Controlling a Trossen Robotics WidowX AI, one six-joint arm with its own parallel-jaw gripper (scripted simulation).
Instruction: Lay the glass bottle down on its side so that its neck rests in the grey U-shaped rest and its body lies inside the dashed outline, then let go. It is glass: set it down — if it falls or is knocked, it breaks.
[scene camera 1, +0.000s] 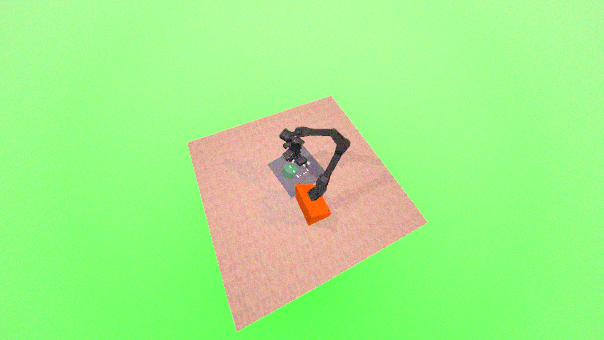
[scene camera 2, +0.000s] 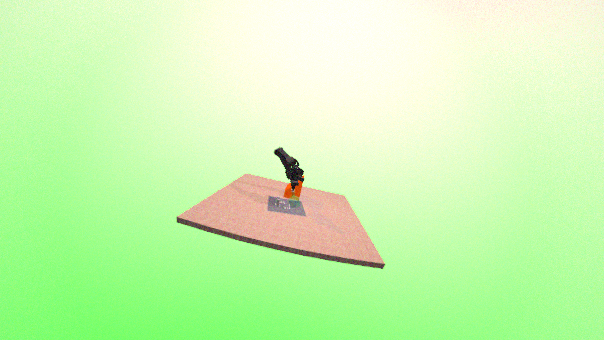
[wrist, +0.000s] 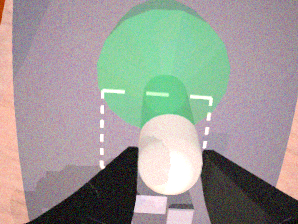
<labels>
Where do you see a grey mat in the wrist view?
57, 100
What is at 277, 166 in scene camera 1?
A grey mat.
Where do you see my gripper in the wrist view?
169, 158
</labels>
